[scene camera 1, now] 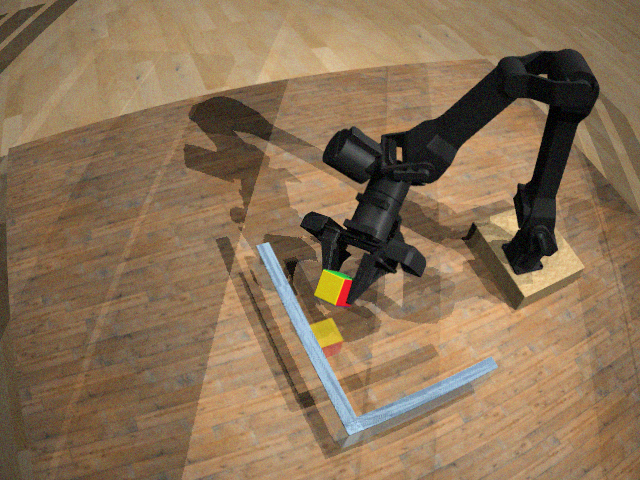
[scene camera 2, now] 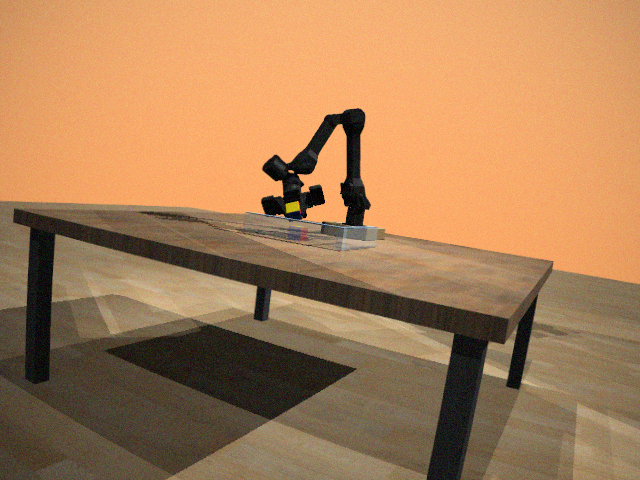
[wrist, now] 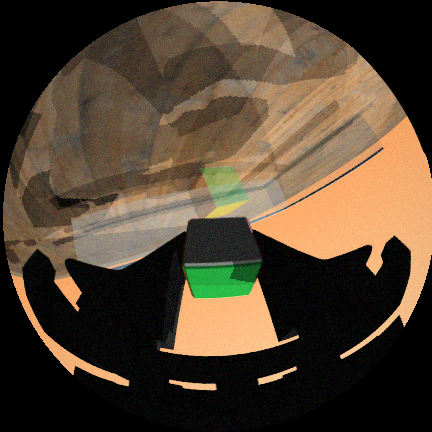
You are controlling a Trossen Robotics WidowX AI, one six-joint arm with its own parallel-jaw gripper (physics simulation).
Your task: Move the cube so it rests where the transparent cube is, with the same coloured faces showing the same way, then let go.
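Pixels of known places: gripper, fingertip midpoint: (scene camera 1: 336, 298) (scene camera 2: 294, 216) (wrist: 218, 236); arm's base at its link origin: (scene camera 1: 522, 257) (scene camera 2: 354, 225).
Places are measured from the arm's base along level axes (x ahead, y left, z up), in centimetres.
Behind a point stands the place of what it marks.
Note:
My gripper (scene camera 1: 341, 287) @(x 35.0, y 2.4, z 2.2 cm) (scene camera 2: 295, 210) @(x 35.0, y 2.4, z 2.2 cm) (wrist: 218, 236) @(x 35.0, y 2.4, z 2.2 cm) is shut on the cube and holds it tilted in the air. The cube (scene camera 1: 329, 286) @(x 36.2, y 2.0, z 5.0 cm) (scene camera 2: 292, 207) @(x 36.4, y 2.2, z 4.8 cm) (wrist: 223, 281) @(x 33.7, y 0.4, z 4.7 cm) shows a large yellow face, a red side and a thin green top in scene camera 1. Scene camera 2 shows yellow with some blue below; the wrist view shows a dark face and a green one. The transparent cube (scene camera 1: 326, 332) @(x 37.1, y 6.1, z -0.2 cm) (scene camera 2: 301, 234) (wrist: 226, 186) @(x 35.5, y 5.8, z -1.8 cm) sits lower, against the long wall, yellow on top and red on a side in scene camera 1. It shows blue and red in scene camera 2, green and yellow in the wrist view.
A low L-shaped see-through barrier has a blue-topped long wall (scene camera 1: 292, 305) @(x 41.1, y 2.1, z 1.8 cm) (wrist: 135, 225) @(x 40.8, y -1.8, z -1.6 cm) beside the transparent cube and a short wall (scene camera 1: 429, 392) @(x 26.7, y 19.4, z 1.8 cm). The arm's base block (scene camera 1: 555, 276) @(x -5.1, y 5.3, z 0.0 cm) stands on the wooden table (scene camera 1: 103, 248) @(x 69.4, y -17.6, z -4.1 cm) (scene camera 2: 439, 273) @(x 41.9, y 52.0, z -4.2 cm), right of the gripper in scene camera 1.

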